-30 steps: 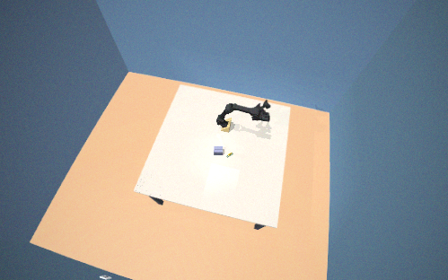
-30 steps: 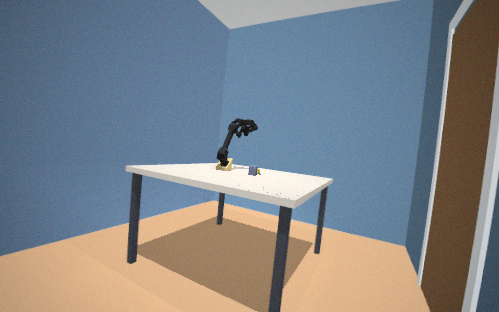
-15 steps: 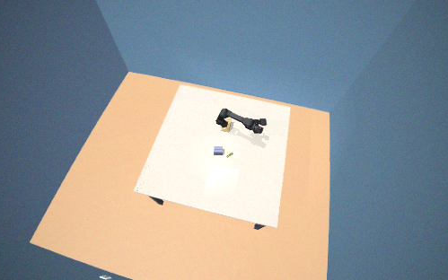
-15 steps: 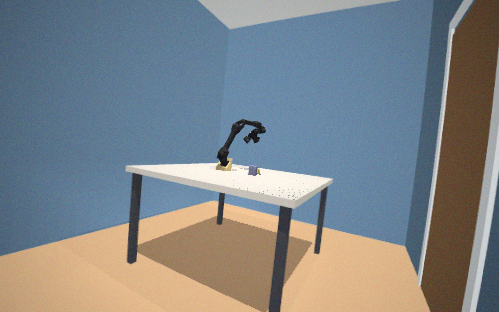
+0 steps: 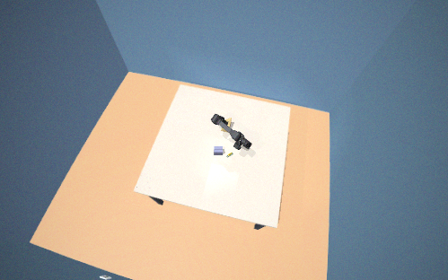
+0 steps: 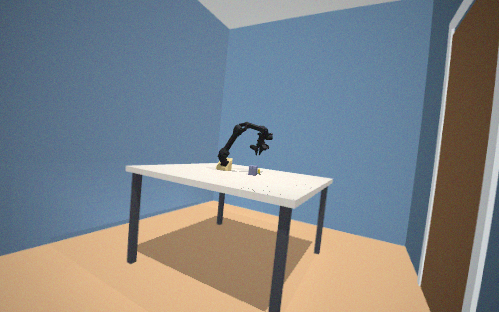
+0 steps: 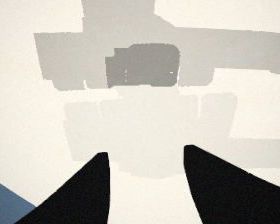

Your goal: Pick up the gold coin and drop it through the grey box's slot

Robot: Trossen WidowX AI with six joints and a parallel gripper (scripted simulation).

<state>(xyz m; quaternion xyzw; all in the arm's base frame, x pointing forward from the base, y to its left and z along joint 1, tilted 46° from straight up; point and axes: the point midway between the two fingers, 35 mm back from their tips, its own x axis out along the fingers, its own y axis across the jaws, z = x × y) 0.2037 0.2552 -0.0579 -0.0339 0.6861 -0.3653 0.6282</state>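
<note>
My gripper tip is 8 cm short of the gold coin, 10 cm to the left of it and 14 cm above it.
</note>
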